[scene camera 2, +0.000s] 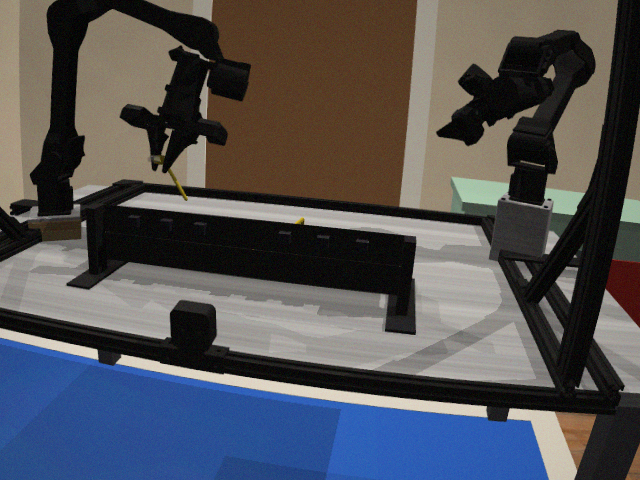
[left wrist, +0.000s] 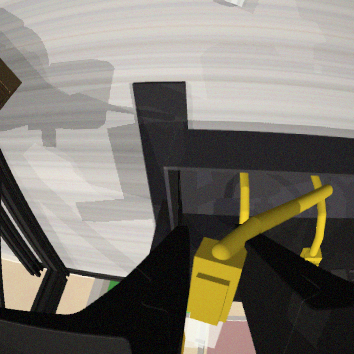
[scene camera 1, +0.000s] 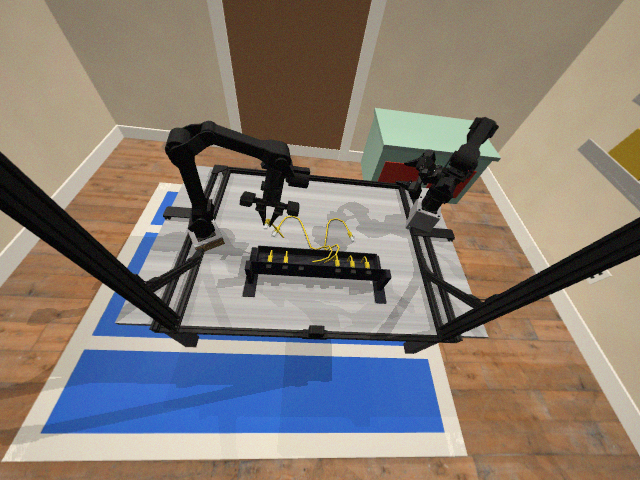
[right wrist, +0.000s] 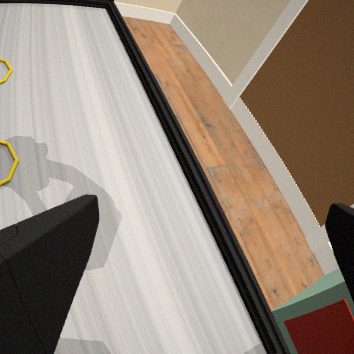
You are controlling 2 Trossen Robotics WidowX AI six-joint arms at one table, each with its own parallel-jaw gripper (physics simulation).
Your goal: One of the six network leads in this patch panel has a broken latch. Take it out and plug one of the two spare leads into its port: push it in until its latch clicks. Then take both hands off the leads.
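Places are measured from the left arm's base along level axes (x up, y back, z right), in metres.
Pixels of known places: left gripper, fingertip midpoint: (scene camera 2: pixel 158 171) (left wrist: pixel 209 236) (scene camera 1: pixel 267 226); right gripper, fingertip midpoint: (scene camera 2: pixel 446 125) (scene camera 1: pixel 400 172) (right wrist: pixel 219 212); left arm's base, link origin: (scene camera 2: pixel 55 211) (scene camera 1: pixel 204 232); right arm's base, link origin: (scene camera 2: pixel 527 200) (scene camera 1: pixel 429 206).
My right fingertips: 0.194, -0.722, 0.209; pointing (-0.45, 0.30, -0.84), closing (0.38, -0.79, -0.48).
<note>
Ahead of a thing's pixels: the offset from my right fingertips to its top centre, as dx, dy, dz. "pt": to the spot under its first point.
My left gripper (scene camera 1: pixel 268 224) (scene camera 2: pixel 159 167) (left wrist: pixel 209 236) is shut on a yellow lead's plug @(pt -0.073, +0.536, -0.044) (scene camera 2: pixel 158 159) (left wrist: pixel 210 292), above the table behind the patch panel's left part. Its short cable hangs free. The black patch panel @(-0.129, +0.429, +0.126) (scene camera 1: pixel 320 273) (scene camera 2: pixel 248 258) holds two leads at left and three at right in scene camera 1; the third port from the left (scene camera 1: pixel 300 268) has no lead. One spare lead @(pt -0.234, +0.370, -0.154) (scene camera 1: pixel 294 217) lies behind the panel with its plug near my left gripper. The other spare lead (scene camera 1: pixel 338 220) curves at the right. My right gripper (right wrist: pixel 219 212) is open and empty, far right. Latches are too small to judge.
Black frame rails (scene camera 1: pixel 310 331) (scene camera 2: pixel 310 379) border the table, with slanting posts at both sides in scene camera 1. A small black box (scene camera 2: pixel 192 325) sits on the front rail. The panel stands on feet (scene camera 1: pixel 249 286) (scene camera 2: pixel 400 322). A green cabinet (scene camera 1: pixel 429 131) stands behind the right arm.
</note>
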